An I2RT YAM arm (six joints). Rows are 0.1 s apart.
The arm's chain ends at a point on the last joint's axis. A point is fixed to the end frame.
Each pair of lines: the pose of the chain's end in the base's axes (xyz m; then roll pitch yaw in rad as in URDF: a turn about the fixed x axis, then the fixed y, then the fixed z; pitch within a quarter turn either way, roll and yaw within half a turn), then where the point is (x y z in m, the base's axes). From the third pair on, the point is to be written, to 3 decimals.
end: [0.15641, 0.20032, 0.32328, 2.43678, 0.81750, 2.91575]
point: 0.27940 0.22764 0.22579
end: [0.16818, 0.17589, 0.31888, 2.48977, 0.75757, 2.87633]
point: 0.28599 0.19173 0.21282
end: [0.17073, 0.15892, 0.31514, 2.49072, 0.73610, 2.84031]
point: 0.287 0.171 0.207
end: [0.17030, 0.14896, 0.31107, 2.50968, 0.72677, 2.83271]
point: 0.285 0.158 0.201
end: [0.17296, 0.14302, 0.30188, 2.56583, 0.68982, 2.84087]
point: 0.283 0.145 0.186
